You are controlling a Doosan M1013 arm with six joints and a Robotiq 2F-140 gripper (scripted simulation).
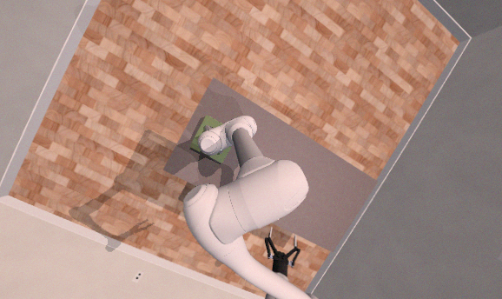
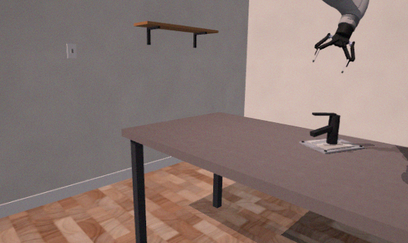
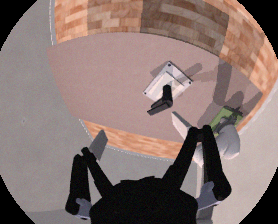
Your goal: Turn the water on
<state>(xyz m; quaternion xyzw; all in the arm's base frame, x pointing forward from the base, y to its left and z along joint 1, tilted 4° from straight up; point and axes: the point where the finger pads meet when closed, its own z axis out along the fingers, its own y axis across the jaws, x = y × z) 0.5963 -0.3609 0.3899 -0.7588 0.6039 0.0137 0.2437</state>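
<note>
Now: hand 30 mm past the lever, 160 mm to the right of it and 220 mm above it. Round my hand: black tap: 50 mm behind, 140 mm to the left, 280 mm below.
</note>
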